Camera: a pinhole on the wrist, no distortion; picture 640 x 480 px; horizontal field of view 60.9 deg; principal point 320.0 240.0 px. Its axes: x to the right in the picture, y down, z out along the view. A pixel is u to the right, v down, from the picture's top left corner.
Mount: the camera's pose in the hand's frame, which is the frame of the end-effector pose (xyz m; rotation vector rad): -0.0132 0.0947 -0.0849 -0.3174 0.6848 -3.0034
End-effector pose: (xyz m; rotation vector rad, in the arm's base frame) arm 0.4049 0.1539 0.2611 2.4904 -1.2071 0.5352
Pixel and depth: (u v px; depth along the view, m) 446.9 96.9 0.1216
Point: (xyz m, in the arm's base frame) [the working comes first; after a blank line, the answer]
In the camera's frame: 0.0283 -0.0320 0.1216

0.3486 0.1052 0.2260
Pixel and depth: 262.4 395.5 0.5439
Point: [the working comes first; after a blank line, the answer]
In the camera's frame: -0.0576 0.1554 0.5439

0.7708 0.0695 0.0227
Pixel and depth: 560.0 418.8 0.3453
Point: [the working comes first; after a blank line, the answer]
In the camera's frame: 0.1522 0.1134 0.3453

0.5248 0.2267 0.0242
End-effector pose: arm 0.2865 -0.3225 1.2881 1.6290 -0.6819 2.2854
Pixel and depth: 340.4 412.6 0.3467
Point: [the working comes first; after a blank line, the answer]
In the camera's frame: 0.0130 0.1099 0.3467

0.4847 -0.2838 1.4123
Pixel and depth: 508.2 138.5 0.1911
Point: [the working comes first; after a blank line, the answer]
In the camera's frame: 0.0661 -0.0356 0.1911

0.3724 -0.4111 1.2730
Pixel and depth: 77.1 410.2 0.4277
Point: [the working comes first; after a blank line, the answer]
In the camera's frame: -0.1909 0.1337 0.4277

0.4466 -0.2767 1.6295
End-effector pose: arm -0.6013 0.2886 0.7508 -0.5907 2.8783 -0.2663
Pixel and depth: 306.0 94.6 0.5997
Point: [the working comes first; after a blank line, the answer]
In the camera's frame: -0.0154 -0.1602 0.5997

-0.5981 0.1550 0.2422
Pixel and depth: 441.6 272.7 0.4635
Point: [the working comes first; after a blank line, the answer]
In the camera's frame: 0.1035 0.0278 0.4635

-0.4616 0.1275 0.4627
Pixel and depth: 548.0 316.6 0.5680
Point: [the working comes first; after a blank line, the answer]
In the camera's frame: 0.2379 0.0799 0.5680

-0.3034 0.0656 0.4095
